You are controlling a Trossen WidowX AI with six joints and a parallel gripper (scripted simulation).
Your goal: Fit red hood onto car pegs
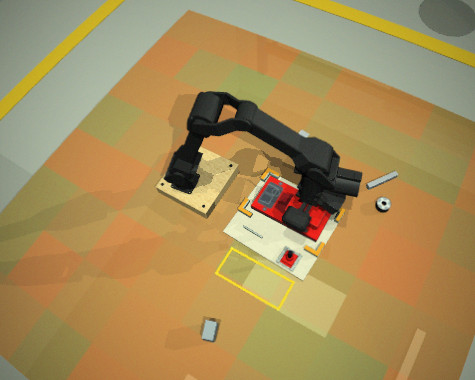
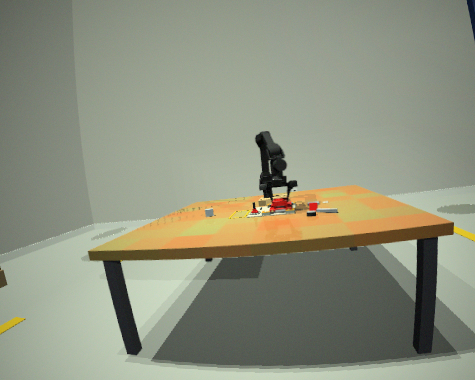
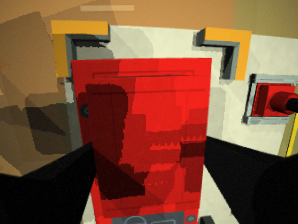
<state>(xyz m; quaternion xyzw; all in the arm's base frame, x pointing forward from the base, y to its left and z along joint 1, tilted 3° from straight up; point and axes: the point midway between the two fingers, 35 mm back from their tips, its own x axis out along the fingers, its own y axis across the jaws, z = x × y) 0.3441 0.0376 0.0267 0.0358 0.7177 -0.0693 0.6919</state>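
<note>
Right now my gripper tip is 1 cm to the right of the grey engine block and 2 cm above it. The rest, counted from my gripper tip: silver wheel 19 cm ahead, 11 cm to the left, 4 cm below; then red hood 1 cm above.
</note>
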